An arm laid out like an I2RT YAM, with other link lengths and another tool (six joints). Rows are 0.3 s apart.
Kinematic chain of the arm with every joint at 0, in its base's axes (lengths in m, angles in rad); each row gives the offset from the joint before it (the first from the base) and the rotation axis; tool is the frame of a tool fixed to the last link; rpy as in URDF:
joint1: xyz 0 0 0.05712 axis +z
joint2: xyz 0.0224 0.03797 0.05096 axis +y
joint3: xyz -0.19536 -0.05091 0 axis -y
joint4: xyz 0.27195 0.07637 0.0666 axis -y
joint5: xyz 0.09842 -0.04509 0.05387 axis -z
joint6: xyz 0.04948 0 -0.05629 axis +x
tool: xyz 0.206 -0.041 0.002 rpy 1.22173 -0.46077 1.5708
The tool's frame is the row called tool.
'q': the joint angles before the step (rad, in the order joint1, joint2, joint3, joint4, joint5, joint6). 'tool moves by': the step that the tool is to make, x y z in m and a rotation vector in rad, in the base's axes. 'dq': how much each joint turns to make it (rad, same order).
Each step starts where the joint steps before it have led.
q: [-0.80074 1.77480 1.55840 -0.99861 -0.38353 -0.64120]
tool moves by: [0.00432 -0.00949 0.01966 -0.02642 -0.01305 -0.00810]
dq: [-0.00150 0.00616 0.06448 -0.02912 0.01078 0.00311]
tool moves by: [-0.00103 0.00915 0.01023 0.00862 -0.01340 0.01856]
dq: [-0.00003 -0.03065 -0.00295 -0.02917 -0.02146 -0.01227]
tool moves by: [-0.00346 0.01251 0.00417 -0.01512 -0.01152 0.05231]
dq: [0.00153 -0.05981 -0.05829 -0.00307 -0.01689 -0.05211]
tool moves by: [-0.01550 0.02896 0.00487 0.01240 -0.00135 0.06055]
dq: [0.00001 -0.11039 -0.09352 -0.04896 -0.03064 -0.05831]
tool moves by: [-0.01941 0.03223 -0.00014 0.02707 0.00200 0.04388]
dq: [0.00001 -0.12428 -0.11354 -0.04921 -0.03071 -0.03994]
